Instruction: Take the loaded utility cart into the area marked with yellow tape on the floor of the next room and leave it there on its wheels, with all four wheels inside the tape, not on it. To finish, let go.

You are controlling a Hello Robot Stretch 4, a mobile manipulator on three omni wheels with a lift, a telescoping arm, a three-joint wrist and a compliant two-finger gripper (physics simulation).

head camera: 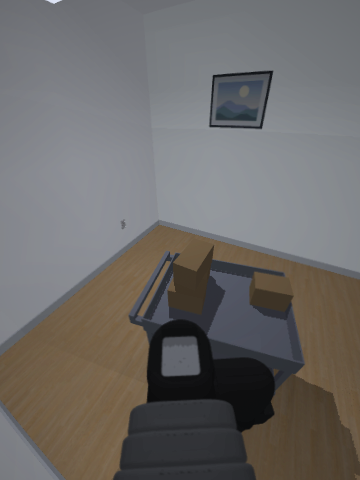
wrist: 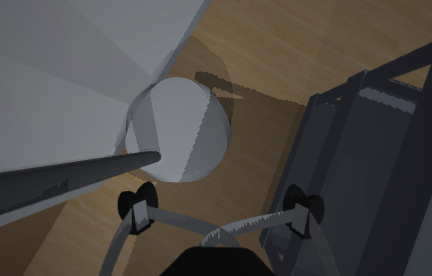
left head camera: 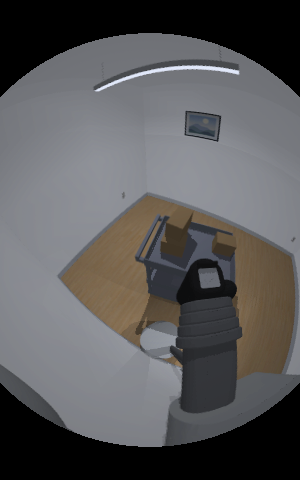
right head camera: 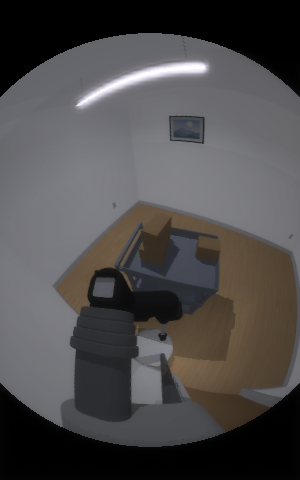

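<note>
The grey utility cart stands upright on the wood floor. Two stacked brown boxes are on its tray near the handle bar at the left end. A single brown box is near the right end. My gripper is open, with its fingertips wide apart and nothing between them; in the wrist view its right fingertip overlaps the cart's near side. Contact cannot be told. The cart's wheels are hidden or too dark to see. Yellow tape does not show.
A left wall and a back wall meet in a corner behind the cart. A white rounded shape is low on the floor beside a pale wall surface. A grey baseboard runs along the left wall.
</note>
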